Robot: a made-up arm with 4 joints.
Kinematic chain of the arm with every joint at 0, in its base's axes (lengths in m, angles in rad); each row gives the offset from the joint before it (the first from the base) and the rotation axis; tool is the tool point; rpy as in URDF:
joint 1: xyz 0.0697 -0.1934 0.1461 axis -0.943 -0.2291 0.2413
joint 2: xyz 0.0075 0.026 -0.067 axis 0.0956 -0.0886 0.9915
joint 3: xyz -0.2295 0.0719 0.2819 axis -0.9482 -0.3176 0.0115
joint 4: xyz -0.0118 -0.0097 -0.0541 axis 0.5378 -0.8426 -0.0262
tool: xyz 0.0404 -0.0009 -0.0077 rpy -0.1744 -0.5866 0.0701
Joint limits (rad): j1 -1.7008..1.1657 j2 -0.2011..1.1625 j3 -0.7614..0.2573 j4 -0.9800..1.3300
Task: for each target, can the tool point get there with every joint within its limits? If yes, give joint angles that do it. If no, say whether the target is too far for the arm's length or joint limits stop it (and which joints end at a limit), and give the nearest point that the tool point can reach.
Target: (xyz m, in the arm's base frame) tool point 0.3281 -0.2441 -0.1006
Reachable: no: joint limits stop it (at a limit: joint 2, joint 3, joint 4) | nearest point -0.1053 -0.3242 0.0505 | short by 0.466 m
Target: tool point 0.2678 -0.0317 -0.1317
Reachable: no: joint limits stop it (at a limit: joint 1, joint 2) | nearest point -0.1676 -0.0586 0.0387 | short by 0.468 m
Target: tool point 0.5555 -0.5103 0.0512
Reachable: no: too far | nearest point -0.0531 -0.3933 0.1890 | short by 0.635 m
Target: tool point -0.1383 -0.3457 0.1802
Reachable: yes | joints -1.0236 0.9733 -0.4473 -0.0444
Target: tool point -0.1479 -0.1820 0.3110
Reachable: yes | joints 0.9374 0.7547 0.0916 1.0205
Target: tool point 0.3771 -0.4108 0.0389
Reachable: no: joint limits stop it (at a limit: joint 2, joint 3, joint 4) | nearest point -0.0599 -0.3929 0.1628 | short by 0.455 m
